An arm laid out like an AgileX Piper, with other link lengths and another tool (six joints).
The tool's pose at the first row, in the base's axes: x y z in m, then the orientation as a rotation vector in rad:
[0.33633, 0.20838, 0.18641, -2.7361, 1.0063, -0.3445]
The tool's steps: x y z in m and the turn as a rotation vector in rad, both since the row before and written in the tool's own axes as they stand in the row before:
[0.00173, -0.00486, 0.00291, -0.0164, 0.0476, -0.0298]
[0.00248, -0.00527, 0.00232, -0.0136, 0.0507, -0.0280]
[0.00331, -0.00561, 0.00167, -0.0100, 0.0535, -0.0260]
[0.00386, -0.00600, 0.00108, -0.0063, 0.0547, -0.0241]
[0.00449, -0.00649, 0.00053, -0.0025, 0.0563, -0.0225]
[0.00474, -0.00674, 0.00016, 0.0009, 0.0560, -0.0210]
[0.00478, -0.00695, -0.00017, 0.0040, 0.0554, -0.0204]
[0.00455, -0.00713, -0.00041, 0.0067, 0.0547, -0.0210]
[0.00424, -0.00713, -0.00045, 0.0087, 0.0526, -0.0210]
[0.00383, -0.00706, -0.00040, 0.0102, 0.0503, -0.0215]
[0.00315, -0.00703, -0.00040, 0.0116, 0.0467, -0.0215]
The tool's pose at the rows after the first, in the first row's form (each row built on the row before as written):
[0.34140, 0.21119, 0.18521, -2.7725, 0.9852, -0.4099]
[0.34708, 0.21381, 0.18482, -2.8040, 0.9647, -0.4816]
[0.35334, 0.21621, 0.18538, -2.8294, 0.9444, -0.5594]
[0.35995, 0.21869, 0.18686, -2.8484, 0.9238, -0.6408]
[0.36698, 0.22136, 0.18931, -2.8607, 0.9022, -0.7263]
[0.37402, 0.22430, 0.19243, -2.8668, 0.8794, -0.8125]
[0.38086, 0.22761, 0.19609, -2.8675, 0.8543, -0.8987]
[0.38730, 0.23142, 0.20005, -2.8640, 0.8254, -0.9845]
[0.39328, 0.23560, 0.20403, 2.8391, -0.7890, 1.0606]
[0.39875, 0.24010, 0.20784, 2.8104, -0.7498, 1.1316]
[0.40354, 0.24505, 0.21130, 2.7837, -0.7101, 1.1976]

